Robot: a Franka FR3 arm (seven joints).
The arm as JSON. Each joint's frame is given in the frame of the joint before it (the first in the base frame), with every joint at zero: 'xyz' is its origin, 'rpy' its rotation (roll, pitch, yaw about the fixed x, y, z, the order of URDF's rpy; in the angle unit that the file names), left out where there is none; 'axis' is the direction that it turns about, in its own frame. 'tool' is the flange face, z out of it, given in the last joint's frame.
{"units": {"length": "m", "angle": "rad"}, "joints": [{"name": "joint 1", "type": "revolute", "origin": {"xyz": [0.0, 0.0, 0.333]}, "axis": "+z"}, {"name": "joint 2", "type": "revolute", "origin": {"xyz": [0.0, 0.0, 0.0]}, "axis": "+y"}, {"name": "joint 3", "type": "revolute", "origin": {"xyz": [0.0, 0.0, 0.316]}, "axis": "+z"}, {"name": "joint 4", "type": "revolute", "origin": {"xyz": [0.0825, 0.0, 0.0]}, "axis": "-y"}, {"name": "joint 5", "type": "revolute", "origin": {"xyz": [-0.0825, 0.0, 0.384]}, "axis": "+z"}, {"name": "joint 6", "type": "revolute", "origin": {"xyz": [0.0, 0.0, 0.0]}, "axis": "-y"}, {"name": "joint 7", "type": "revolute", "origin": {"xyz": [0.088, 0.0, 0.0]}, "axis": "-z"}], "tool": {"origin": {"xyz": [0.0, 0.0, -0.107], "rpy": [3.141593, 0.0, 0.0]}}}
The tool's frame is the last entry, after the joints.
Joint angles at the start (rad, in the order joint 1, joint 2, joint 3, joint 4, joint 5, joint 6, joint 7):
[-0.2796, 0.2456, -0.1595, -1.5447, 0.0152, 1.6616, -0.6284]
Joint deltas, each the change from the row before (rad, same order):
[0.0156, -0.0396, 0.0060, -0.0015, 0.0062, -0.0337, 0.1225]
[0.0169, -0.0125, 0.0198, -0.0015, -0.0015, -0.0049, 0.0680]
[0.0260, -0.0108, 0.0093, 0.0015, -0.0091, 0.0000, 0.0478]
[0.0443, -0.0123, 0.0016, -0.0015, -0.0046, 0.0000, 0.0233]
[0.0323, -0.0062, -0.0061, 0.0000, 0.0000, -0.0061, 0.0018]
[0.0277, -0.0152, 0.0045, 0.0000, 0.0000, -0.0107, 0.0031]
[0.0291, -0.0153, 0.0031, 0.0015, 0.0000, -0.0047, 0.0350]
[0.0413, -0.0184, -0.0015, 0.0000, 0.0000, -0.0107, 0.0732]
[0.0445, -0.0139, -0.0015, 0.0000, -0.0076, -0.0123, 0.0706]
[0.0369, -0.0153, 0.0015, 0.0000, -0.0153, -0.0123, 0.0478]
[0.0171, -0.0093, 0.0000, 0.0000, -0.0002, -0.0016, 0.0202]
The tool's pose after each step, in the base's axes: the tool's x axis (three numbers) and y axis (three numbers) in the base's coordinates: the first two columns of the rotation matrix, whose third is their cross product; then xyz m. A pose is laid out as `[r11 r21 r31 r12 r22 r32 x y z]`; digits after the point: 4 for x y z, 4 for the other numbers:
[0.9898 0.0893 -0.1113 0.0842 -0.9952 -0.0500 0.5631 -0.2388 0.5215]
[0.9925 0.0579 -0.1078 0.0534 -0.9976 -0.0438 0.5682 -0.2183 0.5277]
[0.9938 0.0456 -0.1010 0.0429 -0.9987 -0.0287 0.5731 -0.1990 0.5348]
[0.9934 0.0680 -0.0927 0.0664 -0.9976 -0.0199 0.5789 -0.1725 0.5415]
[0.9914 0.0921 -0.0926 0.0907 -0.9957 -0.0195 0.5813 -0.1566 0.5448]
[0.9888 0.1209 -0.0878 0.1195 -0.9926 -0.0201 0.5815 -0.1374 0.5530]
[0.9901 0.1179 -0.0764 0.1170 -0.9930 -0.0154 0.5818 -0.1183 0.5624]
[0.9940 0.0845 -0.0695 0.0840 -0.9964 -0.0098 0.5806 -0.0946 0.5723]
[0.9959 0.0569 -0.0697 0.0572 -0.9984 0.0013 0.5792 -0.0702 0.5794]
[0.9965 0.0473 -0.0685 0.0487 -0.9987 0.0181 0.5762 -0.0496 0.5873]
[0.9972 0.0442 -0.0604 0.0454 -0.9988 0.0195 0.5744 -0.0398 0.5925]

